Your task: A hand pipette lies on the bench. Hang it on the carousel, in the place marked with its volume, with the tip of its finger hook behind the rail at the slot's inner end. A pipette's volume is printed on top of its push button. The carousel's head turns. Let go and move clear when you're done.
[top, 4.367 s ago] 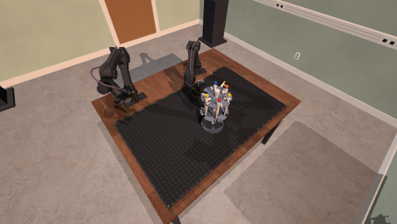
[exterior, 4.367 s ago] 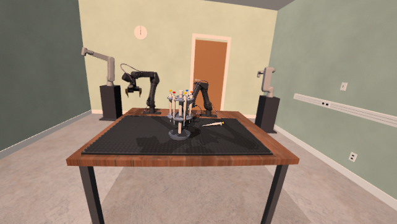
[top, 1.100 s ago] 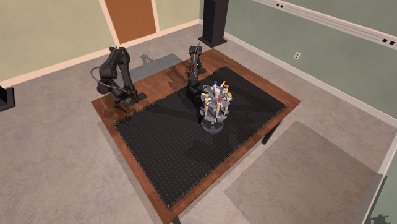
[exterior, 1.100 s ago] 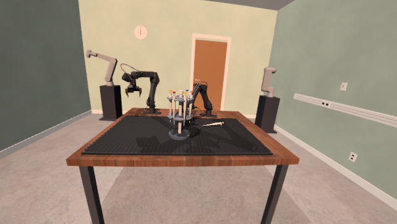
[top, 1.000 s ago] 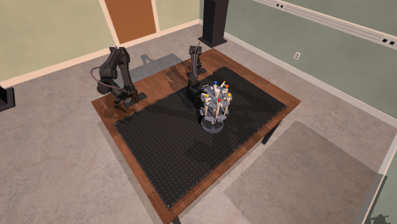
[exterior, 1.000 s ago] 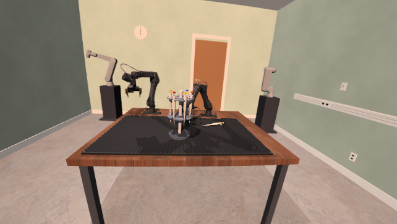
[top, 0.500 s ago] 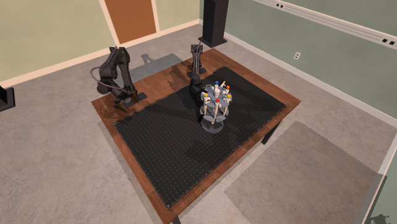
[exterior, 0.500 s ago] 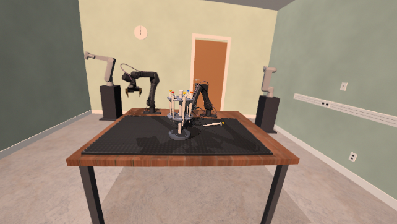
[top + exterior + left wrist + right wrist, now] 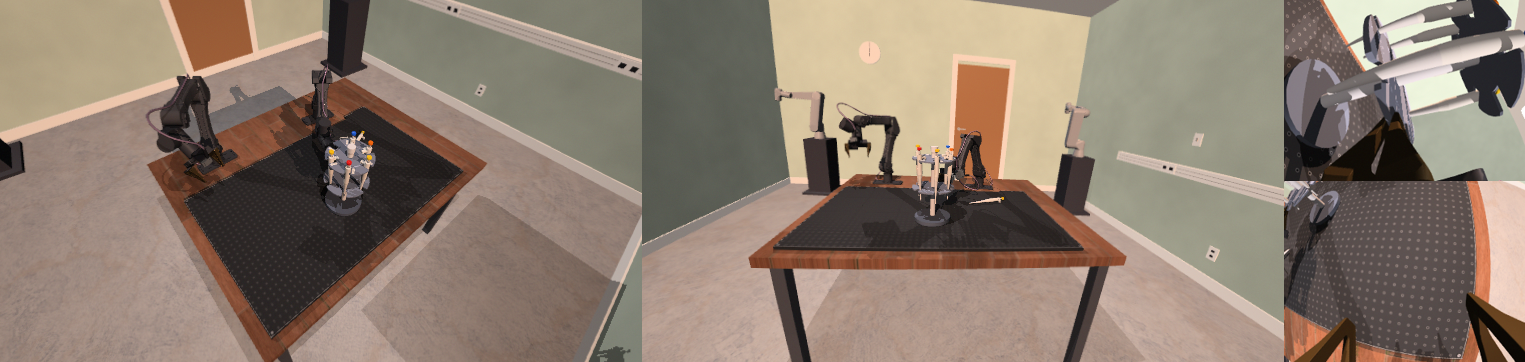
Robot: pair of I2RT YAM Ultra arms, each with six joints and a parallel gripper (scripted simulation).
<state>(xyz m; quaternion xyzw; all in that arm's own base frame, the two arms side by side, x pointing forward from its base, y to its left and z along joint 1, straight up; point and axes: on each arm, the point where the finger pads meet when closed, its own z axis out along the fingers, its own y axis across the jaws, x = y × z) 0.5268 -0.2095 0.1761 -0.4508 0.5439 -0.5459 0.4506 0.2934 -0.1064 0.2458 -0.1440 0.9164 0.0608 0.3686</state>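
Now: left hand 16 cm past the pipette, 29 cm to the right of it and 15 cm above it.
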